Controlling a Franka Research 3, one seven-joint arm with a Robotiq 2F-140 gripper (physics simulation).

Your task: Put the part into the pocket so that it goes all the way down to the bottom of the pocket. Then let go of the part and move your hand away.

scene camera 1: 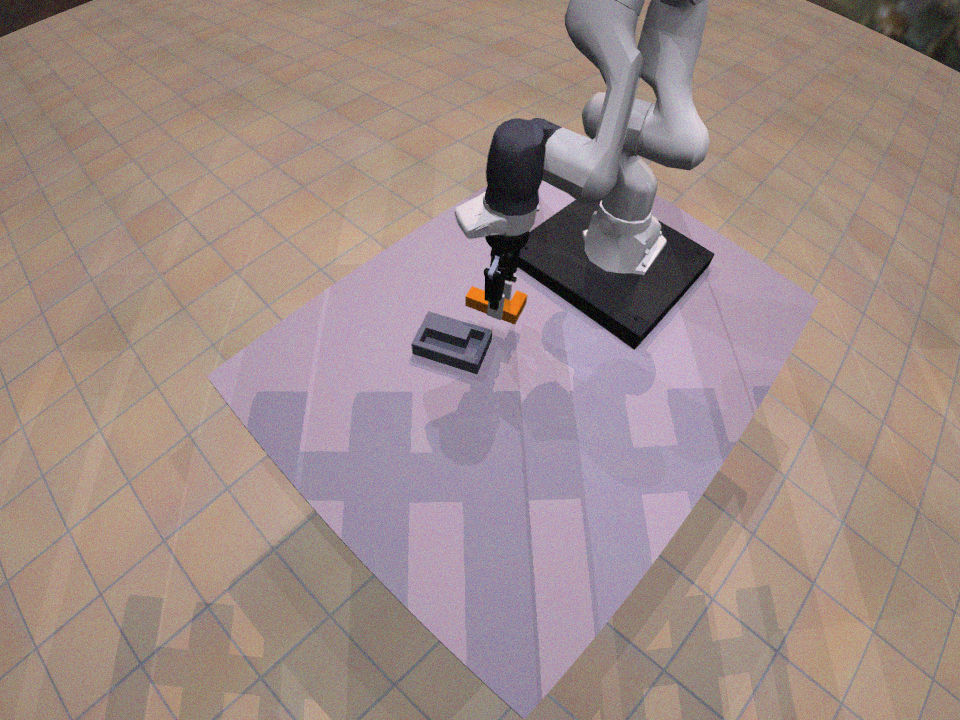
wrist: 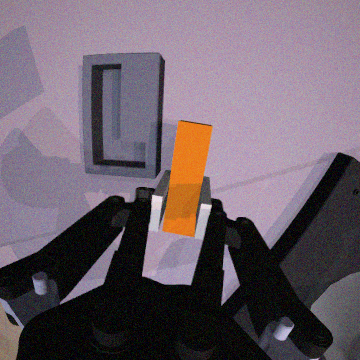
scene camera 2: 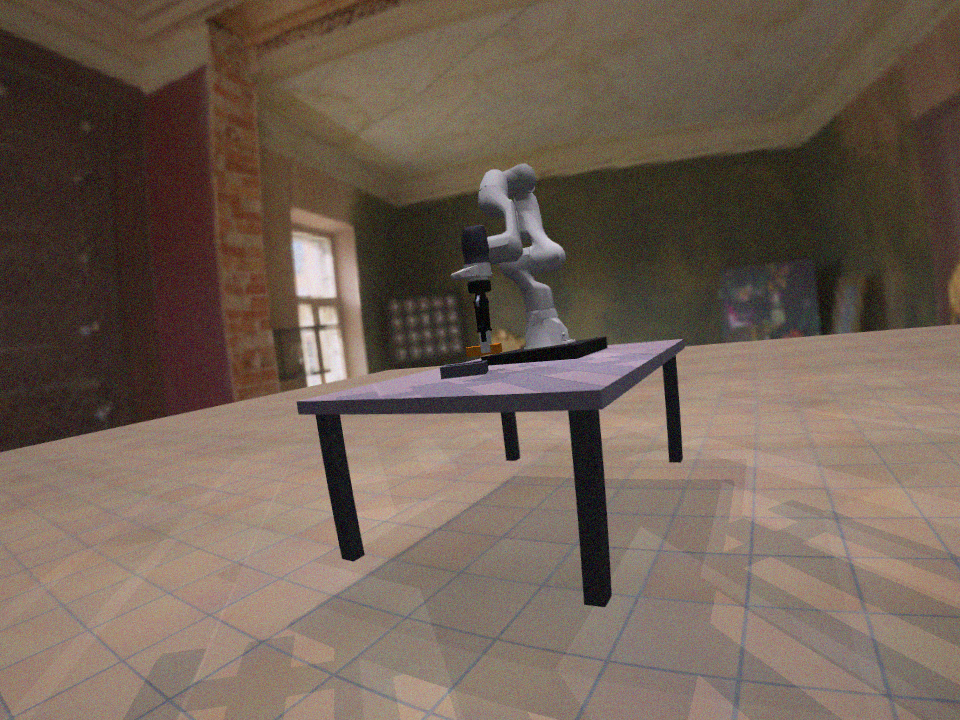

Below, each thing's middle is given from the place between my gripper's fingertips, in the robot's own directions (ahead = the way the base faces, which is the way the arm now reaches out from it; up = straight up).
Right now my hand is 100 mm short of the grey pocket block (wrist: pixel 122 93), 40 mm above it and 20 mm to the left of it. Round my hand: orange part (scene camera 1: pixel 512 309): 10 mm to the right, 10 mm behind, 10 mm above.
